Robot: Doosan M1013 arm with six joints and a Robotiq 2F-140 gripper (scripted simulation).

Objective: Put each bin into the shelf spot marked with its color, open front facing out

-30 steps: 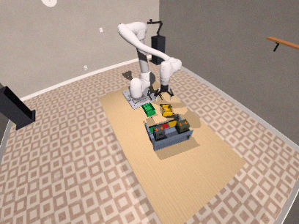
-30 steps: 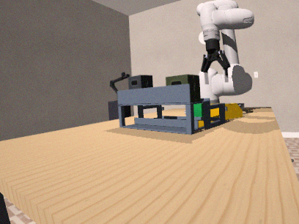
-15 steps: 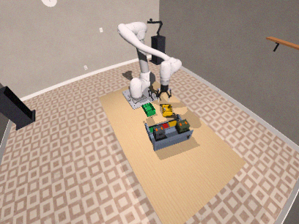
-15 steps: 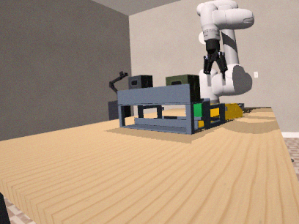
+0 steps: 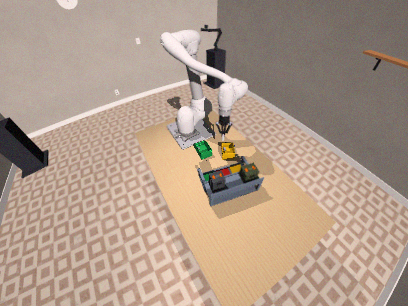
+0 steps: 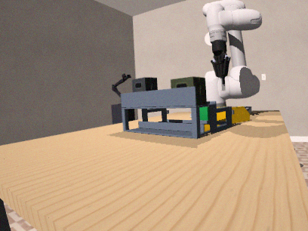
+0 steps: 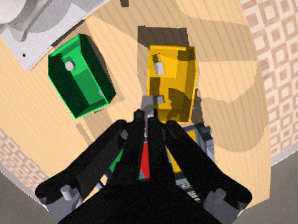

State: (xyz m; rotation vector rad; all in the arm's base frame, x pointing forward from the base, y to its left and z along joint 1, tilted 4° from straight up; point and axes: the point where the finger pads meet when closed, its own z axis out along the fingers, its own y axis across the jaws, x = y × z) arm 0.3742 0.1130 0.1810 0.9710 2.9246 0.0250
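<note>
Now: the yellow bin 3 cm ahead of my hand, 4 cm to the left of it and 15 cm below it. The rest, counted from my hand: dark box 28 cm ahead, 29 cm to the right, 3 cm below; green bin 11 cm behind, 12 cm to the right, 15 cm below.
</note>
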